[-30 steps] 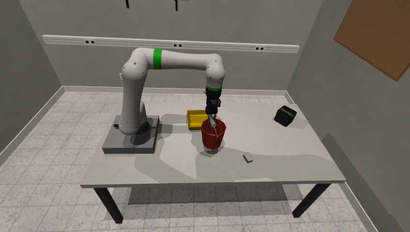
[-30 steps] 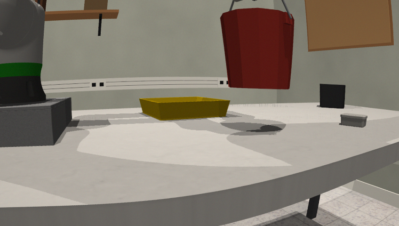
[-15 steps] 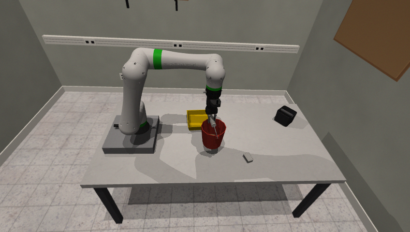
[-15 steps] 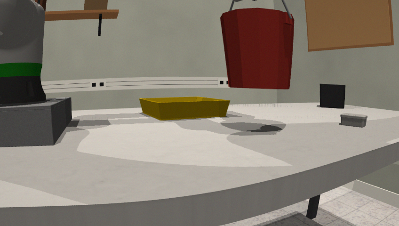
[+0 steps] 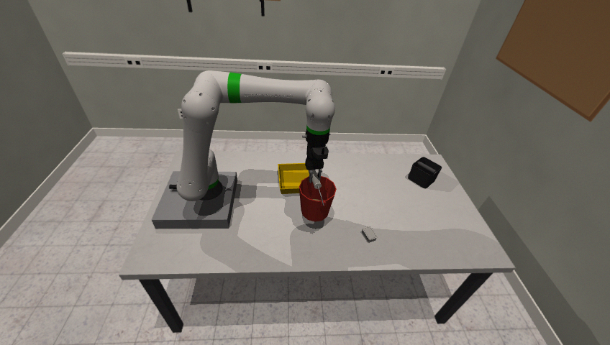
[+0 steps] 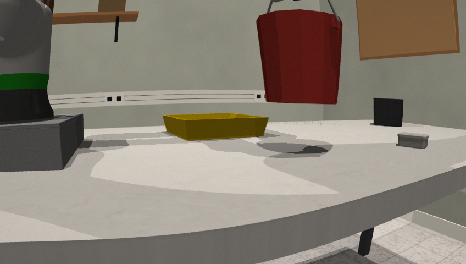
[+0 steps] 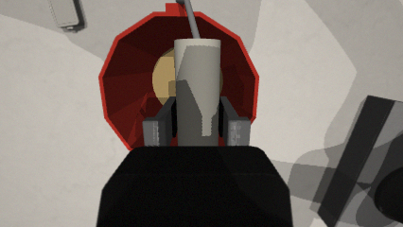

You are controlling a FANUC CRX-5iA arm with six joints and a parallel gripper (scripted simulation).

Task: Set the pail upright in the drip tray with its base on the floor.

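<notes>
Now: the red pail 1 cm ahead of my hand and 9 cm below it. Also, from my hand: yellow drip tray: 6 cm behind, 31 cm to the left, 30 cm below; pail handle: 1 cm ahead, 3 cm below; small grey box: 29 cm ahead, 8 cm to the right, 30 cm below.
</notes>
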